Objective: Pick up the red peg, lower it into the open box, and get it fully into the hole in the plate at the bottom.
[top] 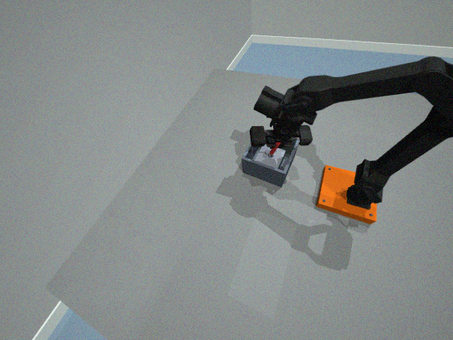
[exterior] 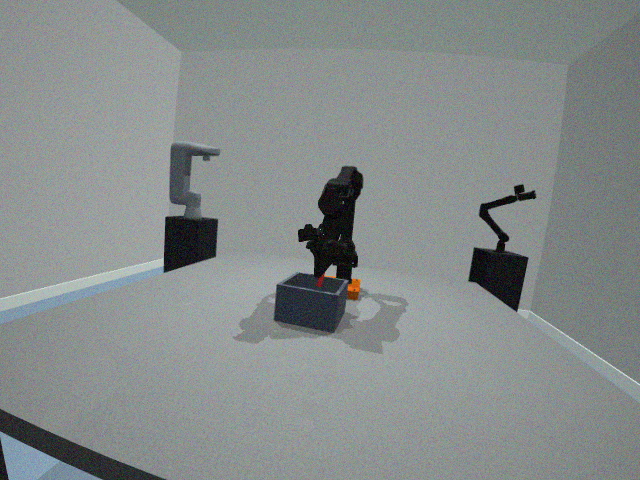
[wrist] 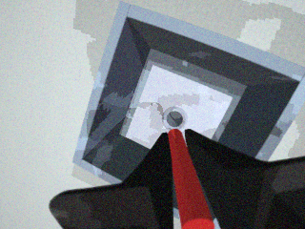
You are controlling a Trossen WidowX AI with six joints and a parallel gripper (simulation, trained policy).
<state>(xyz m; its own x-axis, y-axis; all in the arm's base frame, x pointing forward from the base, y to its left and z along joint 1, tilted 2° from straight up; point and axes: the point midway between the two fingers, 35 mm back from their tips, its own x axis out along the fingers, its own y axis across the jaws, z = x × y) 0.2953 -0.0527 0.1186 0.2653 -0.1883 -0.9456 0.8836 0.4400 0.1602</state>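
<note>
My gripper tip is now 10 mm to the right of the red peg, 10 mm below it and 10 mm past it. The rest, counted from my gripper tip: dark box 80 mm below, 10 mm ahead.
</note>
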